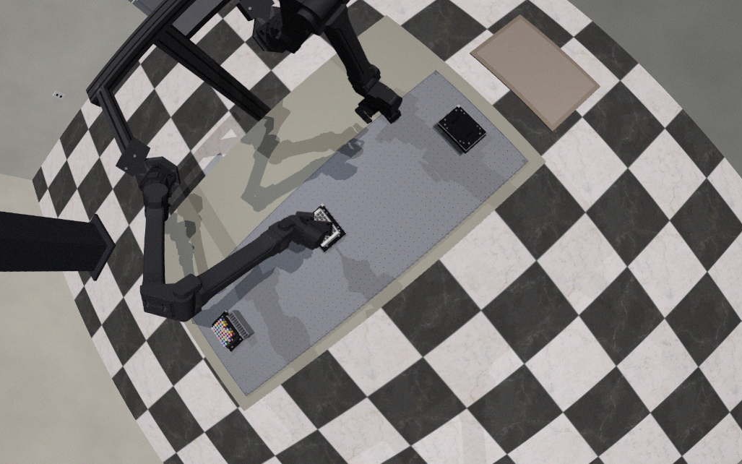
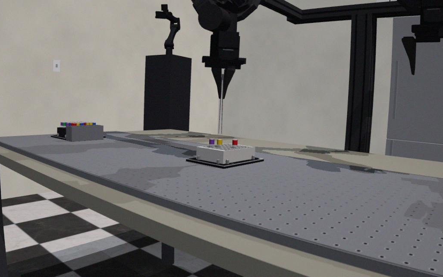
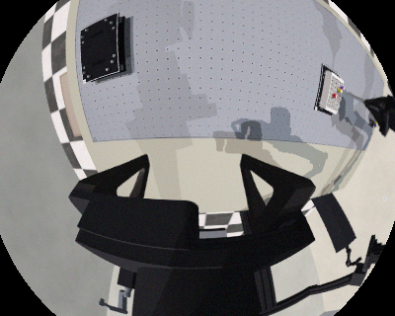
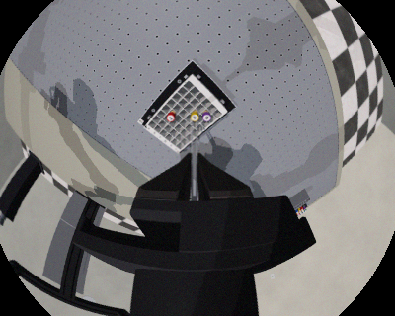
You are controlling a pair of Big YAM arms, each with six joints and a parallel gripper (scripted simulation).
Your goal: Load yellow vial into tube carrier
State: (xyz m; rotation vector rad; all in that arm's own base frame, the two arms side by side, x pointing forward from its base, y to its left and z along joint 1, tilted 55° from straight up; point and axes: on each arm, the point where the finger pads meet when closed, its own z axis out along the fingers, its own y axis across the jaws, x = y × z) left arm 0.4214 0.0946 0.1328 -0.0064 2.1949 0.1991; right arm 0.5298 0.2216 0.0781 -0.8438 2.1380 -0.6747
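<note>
Right now my right hand is 14 cm above the white tube carrier TC, 2 cm past it and 1 cm to the right of it. Also, from my right hand: grey holder H1: 56 cm to the right, 15 cm below, 3 cm behind.
</note>
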